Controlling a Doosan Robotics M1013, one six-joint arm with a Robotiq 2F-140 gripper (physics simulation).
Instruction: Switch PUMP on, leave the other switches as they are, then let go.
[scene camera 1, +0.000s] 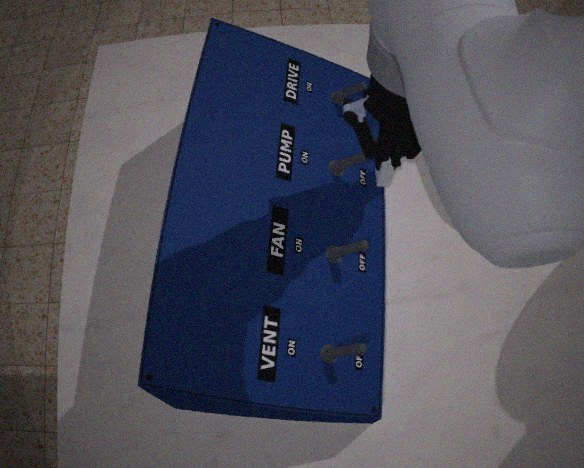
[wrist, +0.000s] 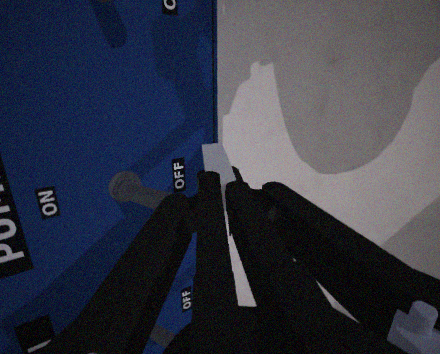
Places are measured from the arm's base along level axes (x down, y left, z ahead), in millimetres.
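Pixels of known places: gripper, fingertip midpoint: (scene camera 1: 381, 177) (wrist: 213, 160).
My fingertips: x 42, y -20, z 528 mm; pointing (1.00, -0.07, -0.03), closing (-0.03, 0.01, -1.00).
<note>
Ahead of a thing's pixels: the offset from my fingertips to its top centre. Level surfaces: height alone.
The PUMP switch is a grey lever {dx -65, dy +4, dz +46 mm} (scene camera 1: 348, 164) (wrist: 137, 192) on the blue panel (scene camera 1: 225, 135) (wrist: 75, 110); it points to its OFF label, and its outer end is partly hidden by the gripper. My gripper (scene camera 1: 385, 174) (wrist: 213, 160) is shut and empty. Its tips are at the panel's OFF-side edge, close beside the end of the PUMP lever; whether they touch it I cannot tell. The DRIVE lever {dx -64, dy -116, dz +35 mm} (scene camera 1: 348, 93), FAN lever {dx -64, dy +123, dz +57 mm} (scene camera 1: 347, 251) and VENT lever {dx -64, dy +243, dz +67 mm} (scene camera 1: 344, 352) all lean to the OFF side.
The DRIVE lever stands close to the gripper's linkage in the scene view. The white arm (scene camera 1: 480, 125) hangs over the right of the panel. The panel lies on a pale table {dx +66 mm} (scene camera 1: 440, 320) (wrist: 330, 200), with shadows across both. A tiled floor (scene camera 1: 30, 210) shows at the left.
</note>
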